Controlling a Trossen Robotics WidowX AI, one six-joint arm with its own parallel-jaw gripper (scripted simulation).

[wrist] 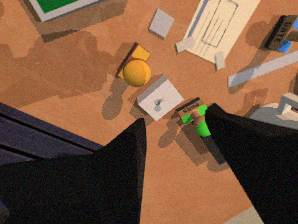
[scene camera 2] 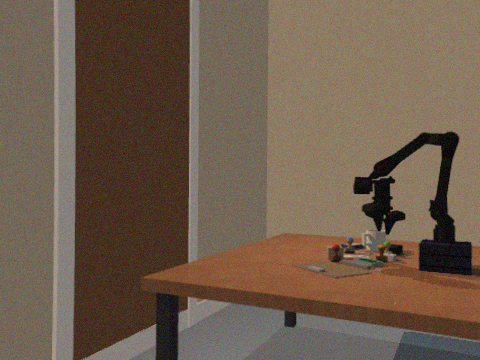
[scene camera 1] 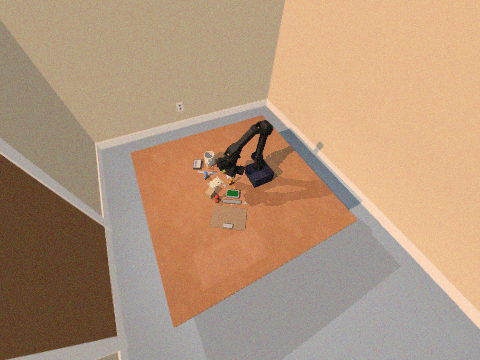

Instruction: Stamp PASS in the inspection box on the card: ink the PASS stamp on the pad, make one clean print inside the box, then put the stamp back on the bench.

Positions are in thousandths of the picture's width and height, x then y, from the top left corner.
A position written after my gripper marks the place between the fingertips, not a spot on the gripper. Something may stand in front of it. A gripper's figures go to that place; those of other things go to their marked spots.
Labels:
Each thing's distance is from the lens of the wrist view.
my gripper (wrist: 586, 533): 0.11 m
white block (wrist: 532, 444): 0.20 m
orange-knobbed stamp (wrist: 451, 310): 0.13 m
green-knobbed stamp (wrist: 653, 493): 0.22 m
The marked spots on the green-knobbed stamp and the orange-knobbed stamp are 0.12 m apart.

